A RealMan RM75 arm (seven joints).
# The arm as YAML. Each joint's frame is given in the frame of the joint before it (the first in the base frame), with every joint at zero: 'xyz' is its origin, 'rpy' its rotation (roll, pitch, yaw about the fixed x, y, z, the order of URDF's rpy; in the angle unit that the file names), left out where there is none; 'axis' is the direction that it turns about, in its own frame. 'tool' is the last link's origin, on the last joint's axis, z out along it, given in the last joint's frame.
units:
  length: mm
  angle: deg
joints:
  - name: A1
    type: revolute
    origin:
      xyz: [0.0, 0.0, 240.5]
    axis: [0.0, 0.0, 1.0]
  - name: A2
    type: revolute
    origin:
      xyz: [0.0, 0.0, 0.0]
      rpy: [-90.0, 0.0, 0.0]
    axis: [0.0, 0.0, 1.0]
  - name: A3
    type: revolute
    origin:
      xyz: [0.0, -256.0, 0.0]
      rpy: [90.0, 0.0, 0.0]
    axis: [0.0, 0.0, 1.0]
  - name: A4
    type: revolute
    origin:
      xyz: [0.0, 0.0, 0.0]
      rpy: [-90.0, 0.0, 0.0]
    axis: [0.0, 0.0, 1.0]
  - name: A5
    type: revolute
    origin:
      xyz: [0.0, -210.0, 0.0]
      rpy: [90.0, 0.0, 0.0]
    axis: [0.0, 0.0, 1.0]
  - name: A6
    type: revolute
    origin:
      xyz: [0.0, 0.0, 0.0]
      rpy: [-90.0, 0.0, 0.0]
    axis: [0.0, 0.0, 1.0]
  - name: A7
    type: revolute
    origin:
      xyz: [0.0, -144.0, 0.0]
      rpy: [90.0, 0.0, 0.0]
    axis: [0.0, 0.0, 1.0]
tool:
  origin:
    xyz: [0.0, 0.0, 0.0]
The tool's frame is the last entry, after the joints.
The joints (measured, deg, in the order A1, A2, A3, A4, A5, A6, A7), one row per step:
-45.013 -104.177 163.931 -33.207 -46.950 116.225 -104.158
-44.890 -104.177 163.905 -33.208 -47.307 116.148 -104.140
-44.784 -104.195 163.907 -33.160 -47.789 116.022 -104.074
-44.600 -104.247 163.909 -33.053 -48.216 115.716 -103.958
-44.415 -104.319 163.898 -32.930 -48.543 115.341 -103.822
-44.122 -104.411 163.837 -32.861 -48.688 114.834 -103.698
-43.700 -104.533 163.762 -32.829 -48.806 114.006 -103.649
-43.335 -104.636 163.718 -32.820 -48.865 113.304 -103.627
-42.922 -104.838 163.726 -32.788 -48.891 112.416 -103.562
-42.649 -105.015 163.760 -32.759 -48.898 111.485 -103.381
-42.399 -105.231 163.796 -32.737 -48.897 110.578 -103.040
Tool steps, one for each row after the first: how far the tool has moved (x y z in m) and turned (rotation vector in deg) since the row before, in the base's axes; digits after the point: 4 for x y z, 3 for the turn. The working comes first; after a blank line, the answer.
Tool pose at each row, in the base's axes (x y z in m, rotation vector in deg; the steps are taken from these numbers as rounded here):
-0.2352 0.3611 0.1673 -137.079 -52.924 -80.735
-0.2357 0.3609 0.1680 -136.676 -52.735 -81.006
-0.2359 0.3610 0.1687 -136.219 -52.417 -81.393
-0.2369 0.3610 0.1689 -135.594 -52.299 -81.675
-0.2380 0.3612 0.1688 -134.960 -52.300 -81.860
-0.2403 0.3610 0.1684 -134.162 -52.630 -81.775
-0.2438 0.3609 0.1680 -132.956 -53.353 -81.471
-0.2470 0.3607 0.1676 -131.964 -54.023 -81.138
-0.2506 0.3606 0.1662 -130.864 -54.889 -80.691
-0.2535 0.3611 0.1651 -129.892 -55.476 -80.157
-0.2562 0.3616 0.1636 -129.003 -55.859 -79.585

-0.0005 -0.0002 0.0007 0.344 -0.192 0.077
-0.0002 0.0001 0.0007 0.436 -0.257 0.020
-0.0010 0.0000 0.0002 0.454 -0.235 0.230
-0.0011 0.0002 -0.0001 0.407 -0.191 0.312
-0.0023 -0.0002 -0.0004 0.372 -0.079 0.625
-0.0035 -0.0001 -0.0004 0.454 -0.041 1.091
-0.0032 -0.0002 -0.0004 0.336 0.006 0.956
-0.0036 -0.0001 -0.0014 0.303 0.033 1.136
-0.0029 0.0005 -0.0011 0.382 0.159 0.979
-0.0027 0.0005 -0.0015 0.444 0.235 0.863

